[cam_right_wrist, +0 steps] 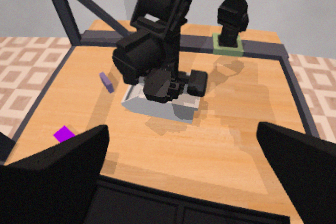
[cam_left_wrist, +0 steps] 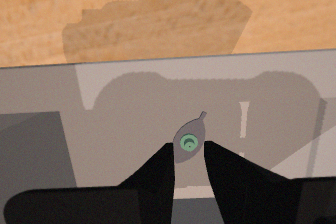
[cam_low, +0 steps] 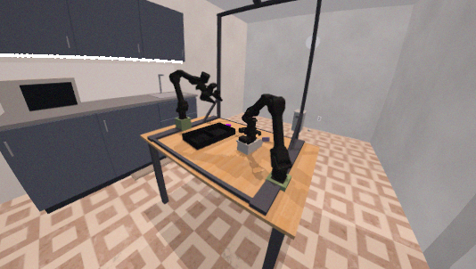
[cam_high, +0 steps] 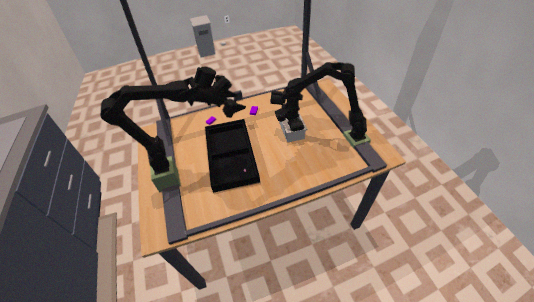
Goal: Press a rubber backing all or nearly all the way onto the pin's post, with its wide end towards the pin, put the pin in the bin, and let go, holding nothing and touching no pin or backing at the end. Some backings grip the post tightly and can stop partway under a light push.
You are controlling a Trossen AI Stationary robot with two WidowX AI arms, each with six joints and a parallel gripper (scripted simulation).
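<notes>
My left hand is 1 cm past the grey bin and 1 cm above it. The rest, counted from my left hand: black two-compartment tray: 8 cm ahead, 33 cm to the right, 3 cm below; then silver leaf-shaped pin: 1 cm to the right, 4 cm below.
</notes>
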